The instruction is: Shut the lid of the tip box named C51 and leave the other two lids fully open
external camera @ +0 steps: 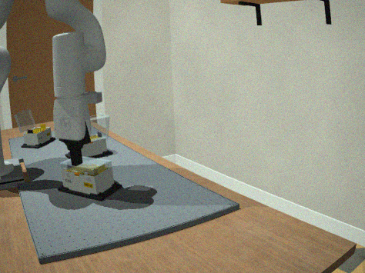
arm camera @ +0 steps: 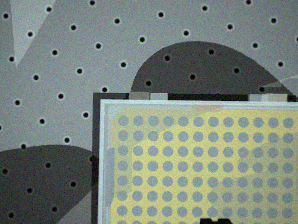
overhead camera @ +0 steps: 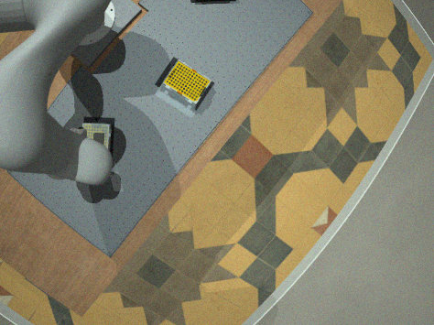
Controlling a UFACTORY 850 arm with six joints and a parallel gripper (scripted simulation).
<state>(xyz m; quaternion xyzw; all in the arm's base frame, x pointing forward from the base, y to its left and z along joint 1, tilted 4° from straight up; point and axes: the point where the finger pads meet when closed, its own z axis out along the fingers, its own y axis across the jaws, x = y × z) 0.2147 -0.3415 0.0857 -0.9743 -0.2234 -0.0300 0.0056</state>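
Now: hand 30 mm short of the clear lid, 30 mm above it and 10 mm to the right of it.
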